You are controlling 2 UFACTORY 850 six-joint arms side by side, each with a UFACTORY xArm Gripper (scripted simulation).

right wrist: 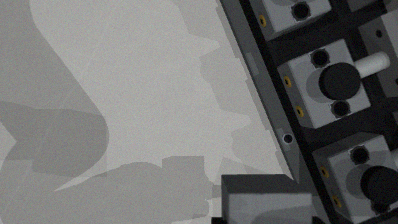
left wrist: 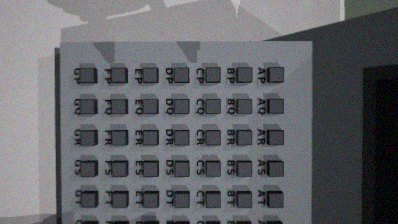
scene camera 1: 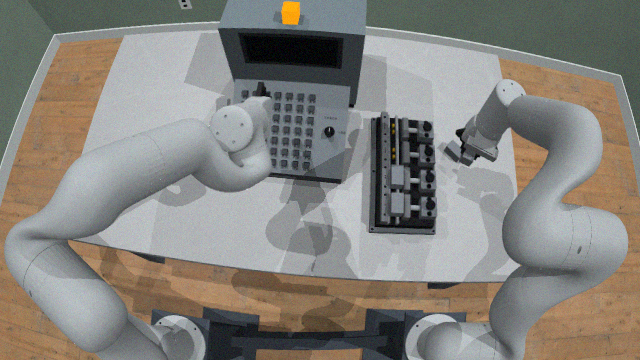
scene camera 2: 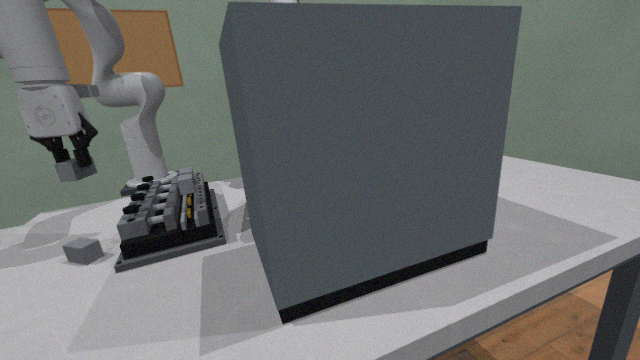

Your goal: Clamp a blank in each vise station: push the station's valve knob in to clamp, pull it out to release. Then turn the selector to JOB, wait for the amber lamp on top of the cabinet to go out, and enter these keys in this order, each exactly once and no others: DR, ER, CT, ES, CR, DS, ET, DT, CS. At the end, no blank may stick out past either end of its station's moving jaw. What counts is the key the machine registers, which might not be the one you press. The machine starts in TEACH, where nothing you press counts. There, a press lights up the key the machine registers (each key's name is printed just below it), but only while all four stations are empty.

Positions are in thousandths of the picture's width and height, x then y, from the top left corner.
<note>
In view: a grey blank (scene camera 2: 132,699).
</note>
